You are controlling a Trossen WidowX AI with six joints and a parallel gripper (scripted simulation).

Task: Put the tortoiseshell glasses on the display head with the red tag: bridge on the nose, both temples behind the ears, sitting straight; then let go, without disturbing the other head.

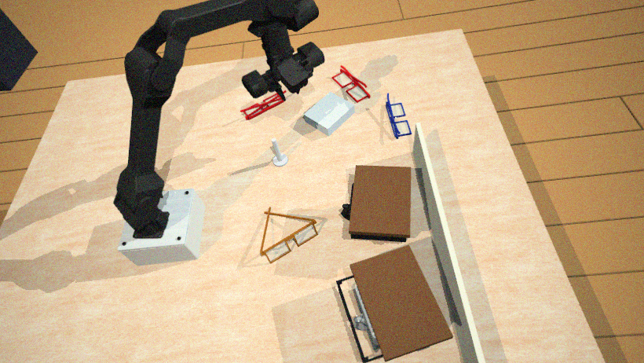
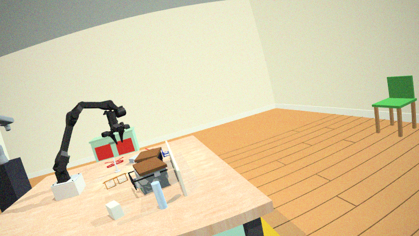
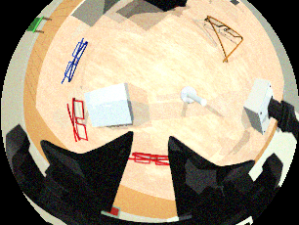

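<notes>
Right now my gripper tip is 50 mm past the white peg, 70 mm to the left of it and 130 mm above it. Also, from my gripper tip: pale blue cylinder 280 mm ahead, 700 mm to the right, 110 mm below; white cube 90 mm ahead, 680 mm to the right, 130 mm below; long white board 330 mm ahead, 360 mm to the right, 100 mm below.
</notes>
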